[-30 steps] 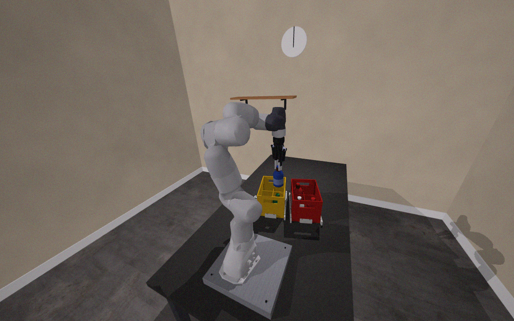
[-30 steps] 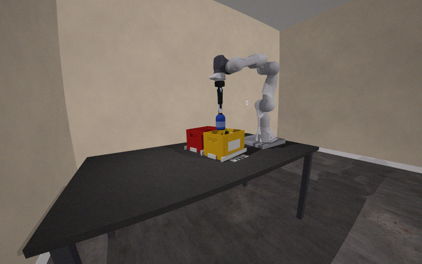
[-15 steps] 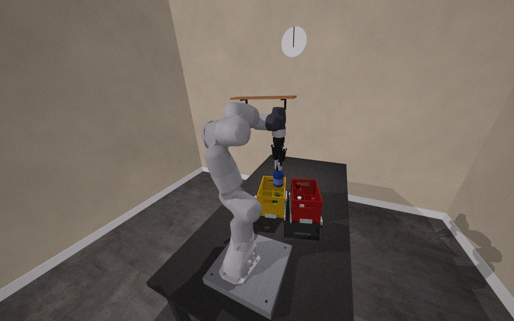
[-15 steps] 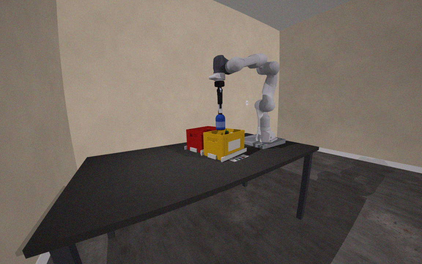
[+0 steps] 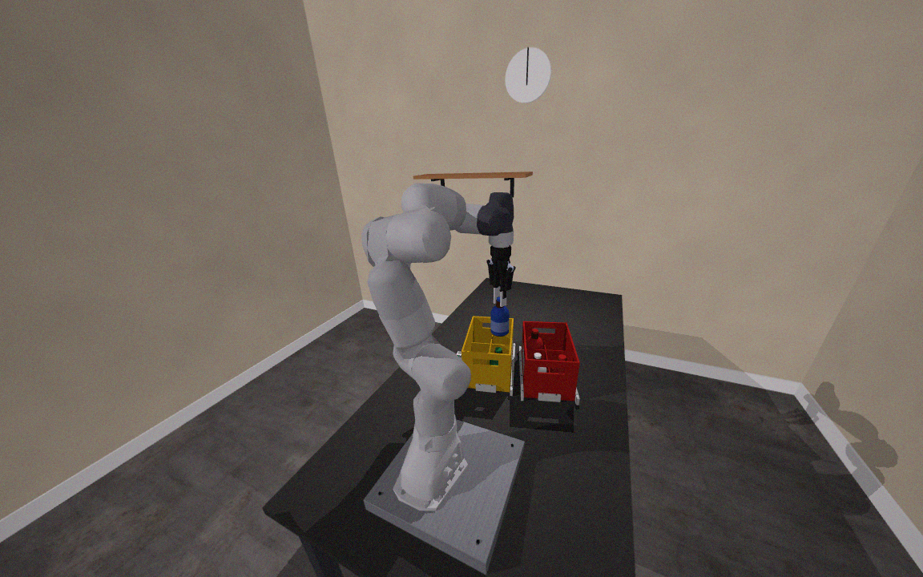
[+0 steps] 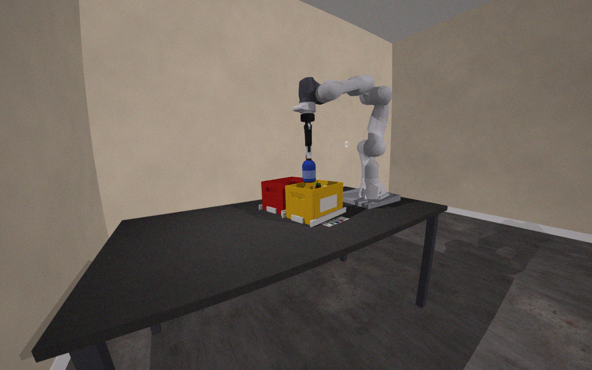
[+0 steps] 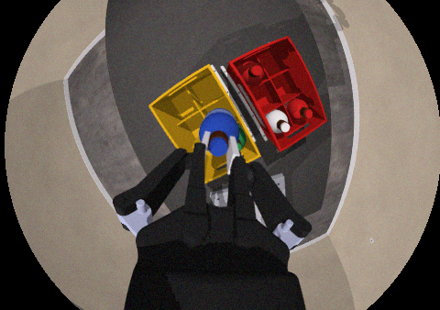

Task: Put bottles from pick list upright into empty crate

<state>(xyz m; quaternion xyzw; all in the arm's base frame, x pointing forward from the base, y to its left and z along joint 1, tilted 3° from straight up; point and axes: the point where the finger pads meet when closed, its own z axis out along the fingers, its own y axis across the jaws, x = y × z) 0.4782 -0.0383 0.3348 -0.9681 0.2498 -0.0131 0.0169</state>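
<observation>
My gripper is now 8 cm above the blue-labelled bottle. Also, from my hand: green-labelled bottle 8 cm behind, 2 cm to the right, 26 cm below; white-capped bottle 7 cm behind, 17 cm to the right, 26 cm below; yellow crate 1 cm behind, 4 cm to the left, 26 cm below.
</observation>
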